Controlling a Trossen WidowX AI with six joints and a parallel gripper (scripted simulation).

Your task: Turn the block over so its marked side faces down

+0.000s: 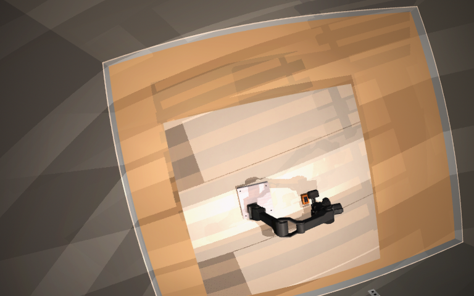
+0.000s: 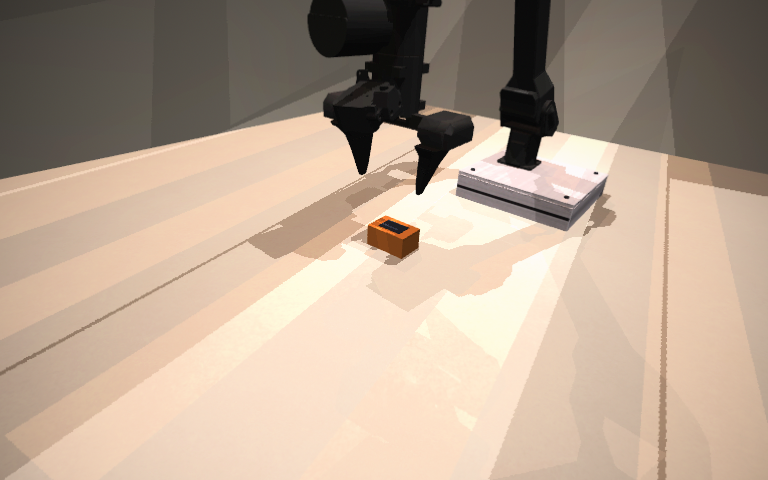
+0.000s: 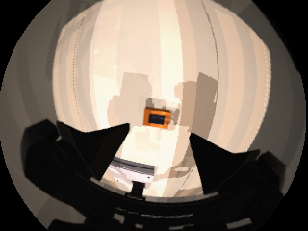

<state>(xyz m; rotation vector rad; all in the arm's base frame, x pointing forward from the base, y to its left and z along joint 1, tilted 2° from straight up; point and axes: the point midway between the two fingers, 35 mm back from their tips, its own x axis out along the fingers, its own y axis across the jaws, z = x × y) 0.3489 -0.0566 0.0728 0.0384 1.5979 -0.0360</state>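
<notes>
Right now the orange block is 10 mm behind my gripper tip, 10 mm to the left of it and 70 mm below it.
</notes>
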